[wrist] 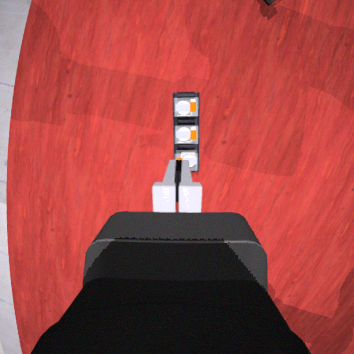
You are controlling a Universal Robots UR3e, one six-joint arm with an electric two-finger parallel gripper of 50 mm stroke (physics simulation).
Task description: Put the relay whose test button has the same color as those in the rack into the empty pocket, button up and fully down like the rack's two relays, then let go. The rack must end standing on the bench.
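Places are measured from the arm's base along level axes (x ahead, y left, z up), in metres.
Pixels of known places: gripper, fingertip midpoint: [178,172].
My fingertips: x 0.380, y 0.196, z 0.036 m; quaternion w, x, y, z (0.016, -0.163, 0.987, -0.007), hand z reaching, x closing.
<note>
For each thing: its middle in the pictures, then the offset to it from my fingertips. "spot": a spot on its surface instead. Level surfaces: height alone.
- dark rack, surface spot: [186,94] spot: 0.019 m ahead, 0.071 m right, 0.104 m down
- second pale relay, body centre: [186,133] 0.003 m ahead, 0.026 m right, 0.101 m down
- third pale relay, body centre: [186,158] 0.008 m back, 0.005 m left, 0.101 m down
- red round bench top, its level: 0.127 m down
- dark object, surface spot: [269,1] spot: 0.041 m back, 0.219 m right, 0.113 m down
The dark rack [186,94] stands upright in line on the red bench in the middle of the wrist view. Its far pocket holds a pale relay [183,107] and its middle pocket a second pale relay [185,134], each with an orange button at the right. A third pale relay [190,160] shows in the near pocket, with a bit of orange at its left. Fingertips hide part of it, and how deep it sits cannot be told. My gripper [178,172] is shut and empty, its tips over the near pocket's left side, seemingly above the rack.
The red round bench top [100,175] has a curved edge at the left, with a pale floor [9,150] beyond. Part of a dark object [269,1] shows at the top edge, right of centre.
</note>
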